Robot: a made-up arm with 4 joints. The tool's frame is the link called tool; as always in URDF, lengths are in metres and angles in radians. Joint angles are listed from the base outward.
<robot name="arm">
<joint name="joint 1" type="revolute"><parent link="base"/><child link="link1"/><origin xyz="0.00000 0.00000 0.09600" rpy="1.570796 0.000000 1.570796"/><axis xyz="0 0 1"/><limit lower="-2.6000" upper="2.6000"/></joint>
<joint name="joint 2" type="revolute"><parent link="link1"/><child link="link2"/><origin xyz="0.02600 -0.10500 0.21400" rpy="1.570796 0.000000 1.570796"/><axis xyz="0 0 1"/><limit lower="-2.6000" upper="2.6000"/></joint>
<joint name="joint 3" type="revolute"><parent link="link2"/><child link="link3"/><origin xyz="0.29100 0.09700 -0.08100" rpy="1.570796 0.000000 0.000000"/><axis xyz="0 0 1"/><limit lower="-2.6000" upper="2.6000"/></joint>
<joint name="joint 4" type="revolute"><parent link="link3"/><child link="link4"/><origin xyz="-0.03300 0.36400 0.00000" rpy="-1.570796 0.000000 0.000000"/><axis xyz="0 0 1"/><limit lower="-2.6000" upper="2.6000"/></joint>
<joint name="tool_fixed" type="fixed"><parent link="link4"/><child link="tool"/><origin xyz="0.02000 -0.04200 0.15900" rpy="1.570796 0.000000 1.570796"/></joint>
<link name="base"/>
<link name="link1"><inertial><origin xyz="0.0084 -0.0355 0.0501"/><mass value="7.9"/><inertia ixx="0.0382" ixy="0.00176" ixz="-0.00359" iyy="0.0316" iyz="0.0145" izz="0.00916"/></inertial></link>
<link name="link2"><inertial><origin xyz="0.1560 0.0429 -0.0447"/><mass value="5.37"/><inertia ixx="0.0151" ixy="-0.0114" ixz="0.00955" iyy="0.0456" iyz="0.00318" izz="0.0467"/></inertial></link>
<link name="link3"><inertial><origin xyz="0.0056 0.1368 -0.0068"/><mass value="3.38"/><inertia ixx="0.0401" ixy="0.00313" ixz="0" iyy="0.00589" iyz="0" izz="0.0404"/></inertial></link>
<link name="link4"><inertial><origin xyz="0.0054 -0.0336 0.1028"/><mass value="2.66"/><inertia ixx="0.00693" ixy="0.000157" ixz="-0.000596" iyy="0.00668" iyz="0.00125" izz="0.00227"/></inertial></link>
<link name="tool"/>
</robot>
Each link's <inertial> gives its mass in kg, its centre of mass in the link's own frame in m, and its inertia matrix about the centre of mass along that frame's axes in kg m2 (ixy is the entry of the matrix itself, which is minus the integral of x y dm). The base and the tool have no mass. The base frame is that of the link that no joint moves.
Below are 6 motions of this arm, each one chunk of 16 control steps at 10 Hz.
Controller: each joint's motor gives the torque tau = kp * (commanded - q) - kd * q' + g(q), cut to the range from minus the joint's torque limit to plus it. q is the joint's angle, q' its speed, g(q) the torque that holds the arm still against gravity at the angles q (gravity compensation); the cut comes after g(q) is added. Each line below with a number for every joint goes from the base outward.
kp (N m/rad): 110 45 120 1.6
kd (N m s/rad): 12 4.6 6 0.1
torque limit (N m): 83 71 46 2.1
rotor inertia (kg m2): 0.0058 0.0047 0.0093 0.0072
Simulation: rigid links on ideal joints. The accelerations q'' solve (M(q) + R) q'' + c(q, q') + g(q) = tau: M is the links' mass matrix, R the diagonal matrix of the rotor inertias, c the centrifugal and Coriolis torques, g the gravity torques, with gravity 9.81 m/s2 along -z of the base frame. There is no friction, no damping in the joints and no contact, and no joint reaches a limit. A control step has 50 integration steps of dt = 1/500 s. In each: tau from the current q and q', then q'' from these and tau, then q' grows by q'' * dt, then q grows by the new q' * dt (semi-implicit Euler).
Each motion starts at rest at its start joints. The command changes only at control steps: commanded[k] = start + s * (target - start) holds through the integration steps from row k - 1 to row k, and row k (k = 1, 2, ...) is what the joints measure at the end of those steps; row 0 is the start. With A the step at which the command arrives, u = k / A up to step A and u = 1 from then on. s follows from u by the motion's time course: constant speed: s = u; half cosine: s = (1 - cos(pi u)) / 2; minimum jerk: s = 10 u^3 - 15 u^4 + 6 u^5; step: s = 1 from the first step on.
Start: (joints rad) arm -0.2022 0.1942 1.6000 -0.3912
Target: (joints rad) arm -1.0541 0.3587 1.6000 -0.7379
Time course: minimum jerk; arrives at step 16
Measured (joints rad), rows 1 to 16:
1: -0.2032 0.1944 1.5997 -0.3907
2: -0.2100 0.1956 1.5984 -0.3883
3: -0.2286 0.1992 1.5964 -0.3851
4: -0.2635 0.2061 1.5949 -0.3889
5: -0.3168 0.2167 1.5948 -0.4081
6: -0.3875 0.2307 1.5961 -0.4452
7: -0.4726 0.2473 1.5985 -0.4960
8: -0.5672 0.2657 1.6011 -0.5526
9: -0.6655 0.2846 1.6035 -0.6076
10: -0.7613 0.3030 1.6055 -0.6566
11: -0.8490 0.3199 1.6069 -0.6972
12: -0.9235 0.3343 1.6077 -0.7285
13: -0.9813 0.3454 1.6080 -0.7500
14: -1.0209 0.3530 1.6076 -0.7614
15: -1.0430 0.3571 1.6064 -0.7634
16: -1.0518 0.3586 1.6042 -0.7573

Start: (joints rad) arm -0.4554 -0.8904 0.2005 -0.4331
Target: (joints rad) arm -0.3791 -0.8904 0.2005 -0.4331
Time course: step
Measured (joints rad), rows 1 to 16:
1: -0.4191 -0.8957 0.2095 -0.4455
2: -0.3905 -0.8915 0.2005 -0.4664
3: -0.3781 -0.8874 0.1944 -0.4312
4: -0.3754 -0.8870 0.1955 -0.3971
5: -0.3768 -0.8887 0.1987 -0.4046
6: -0.3787 -0.8903 0.2011 -0.4320
7: -0.3797 -0.8908 0.2021 -0.4485
8: -0.3799 -0.8906 0.2017 -0.4467
9: -0.3795 -0.8903 0.2007 -0.4365
10: -0.3791 -0.8903 0.2000 -0.4287
11: -0.3788 -0.8905 0.1999 -0.4273
12: -0.3789 -0.8905 0.2002 -0.4303
13: -0.3791 -0.8905 0.2006 -0.4337
14: -0.3792 -0.8904 0.2007 -0.4352
15: -0.3792 -0.8903 0.2007 -0.4347
16: -0.3791 -0.8903 0.2005 -0.4334

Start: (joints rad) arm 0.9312 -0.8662 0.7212 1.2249
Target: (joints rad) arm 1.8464 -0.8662 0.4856 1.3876
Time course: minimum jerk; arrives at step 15
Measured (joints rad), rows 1 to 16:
1: 0.9325 -0.8660 0.7210 1.2236
2: 0.9411 -0.8651 0.7194 1.2164
3: 0.9647 -0.8632 0.7131 1.2060
4: 1.0089 -0.8611 0.6993 1.2013
5: 1.0753 -0.8598 0.6776 1.2098
6: 1.1622 -0.8596 0.6497 1.2323
7: 1.2646 -0.8605 0.6182 1.2643
8: 1.3758 -0.8620 0.5857 1.3000
9: 1.4881 -0.8637 0.5548 1.3351
10: 1.5938 -0.8653 0.5274 1.3673
11: 1.6856 -0.8666 0.5055 1.3946
12: 1.7582 -0.8677 0.4900 1.4148
13: 1.8082 -0.8683 0.4813 1.4260
14: 1.8361 -0.8684 0.4789 1.4269
15: 1.8464 -0.8680 0.4809 1.4174
16: 1.8476 -0.8671 0.4845 1.4002

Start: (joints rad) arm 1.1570 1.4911 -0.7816 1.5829
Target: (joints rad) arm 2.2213 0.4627 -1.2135 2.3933
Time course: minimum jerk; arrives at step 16
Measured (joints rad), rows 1 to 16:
1: 1.1582 1.4911 -0.7823 1.5854
2: 1.1664 1.4905 -0.7873 1.6028
3: 1.1888 1.4858 -0.8004 1.6485
4: 1.2310 1.4707 -0.8231 1.7252
5: 1.2962 1.4375 -0.8542 1.8232
6: 1.3845 1.3795 -0.8914 1.9300
7: 1.4916 1.2921 -0.9325 2.0369
8: 1.6092 1.1746 -0.9777 2.1380
9: 1.7287 1.0306 -1.0276 2.2223
10: 1.8443 0.8693 -1.0799 2.2747
11: 1.9521 0.7034 -1.1297 2.2881
12: 2.0484 0.5472 -1.1723 2.2702
13: 2.1293 0.4150 -1.2053 2.2347
14: 2.1907 0.3182 -1.2271 2.1951
15: 2.2292 0.2636 -1.2371 2.1661
16: 2.2450 0.2518 -1.2365 2.1661

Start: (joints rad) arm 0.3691 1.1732 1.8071 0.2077
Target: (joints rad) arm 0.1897 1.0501 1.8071 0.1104
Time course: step
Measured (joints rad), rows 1 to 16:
1: 0.2742 1.1312 1.7816 0.2193
2: 0.2203 1.0701 1.8076 0.1825
3: 0.1928 1.0359 1.8247 0.0638
4: 0.1836 1.0318 1.8229 -0.0073
5: 0.1846 1.0411 1.8136 0.0294
6: 0.1886 1.0498 1.8053 0.1095
7: 0.1916 1.0530 1.8018 0.1568
8: 0.1923 1.0524 1.8030 0.1528
9: 0.1911 1.0508 1.8062 0.1230
10: 0.1895 1.0499 1.8086 0.0981
11: 0.1888 1.0497 1.8091 0.0917
12: 0.1889 1.0499 1.8081 0.0998
13: 0.1895 1.0501 1.8069 0.1112
14: 0.1900 1.0502 1.8064 0.1172
15: 0.1901 1.0502 1.8065 0.1163
16: 0.1899 1.0501 1.8070 0.1121

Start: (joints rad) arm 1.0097 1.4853 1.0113 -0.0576
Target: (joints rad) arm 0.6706 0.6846 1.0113 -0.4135
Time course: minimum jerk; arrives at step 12
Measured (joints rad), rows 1 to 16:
1: 1.0089 1.4839 1.0112 -0.0584
2: 1.0034 1.4736 1.0106 -0.0643
3: 0.9884 1.4415 1.0098 -0.0806
4: 0.9605 1.3781 1.0093 -0.1114
5: 0.9203 1.2825 1.0095 -0.1568
6: 0.8713 1.1628 1.0104 -0.2139
7: 0.8192 1.0328 1.0118 -0.2780
8: 0.7698 0.9078 1.0134 -0.3423
9: 0.7279 0.8022 1.0146 -0.3976
10: 0.6973 0.7260 1.0152 -0.4352
11: 0.6792 0.6834 1.0149 -0.4505
12: 0.6720 0.6702 1.0138 -0.4449
13: 0.6704 0.6741 1.0122 -0.4267
14: 0.6707 0.6816 1.0109 -0.4095
15: 0.6711 0.6858 1.0106 -0.4030
16: 0.6711 0.6865 1.0108 -0.4064

